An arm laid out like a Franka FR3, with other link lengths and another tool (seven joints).
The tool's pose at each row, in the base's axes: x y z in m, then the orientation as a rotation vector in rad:
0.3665, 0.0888, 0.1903, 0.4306, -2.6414, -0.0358
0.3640, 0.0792, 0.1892, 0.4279, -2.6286, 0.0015
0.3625, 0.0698, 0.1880, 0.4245, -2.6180, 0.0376
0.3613, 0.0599, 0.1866, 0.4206, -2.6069, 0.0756
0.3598, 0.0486, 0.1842, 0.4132, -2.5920, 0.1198
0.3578, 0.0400, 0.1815, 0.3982, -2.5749, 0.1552
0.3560, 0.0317, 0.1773, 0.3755, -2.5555, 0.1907
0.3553, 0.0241, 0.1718, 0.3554, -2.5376, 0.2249
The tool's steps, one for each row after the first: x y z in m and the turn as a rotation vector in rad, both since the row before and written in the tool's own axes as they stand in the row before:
0.0046, -0.0085, 0.0026, 0.0238, 0.0173, 0.0068
0.0035, -0.0086, 0.0025, 0.0233, 0.0147, 0.0074
0.0032, -0.0091, 0.0028, 0.0247, 0.0151, 0.0081
0.0033, -0.0103, 0.0043, 0.0282, 0.0194, 0.0112
0.0026, -0.0075, 0.0047, 0.0205, 0.0216, 0.0147
0.0014, -0.0072, 0.0060, 0.0190, 0.0246, 0.0199
-0.0007, -0.0067, 0.0066, 0.0190, 0.0222, 0.0183

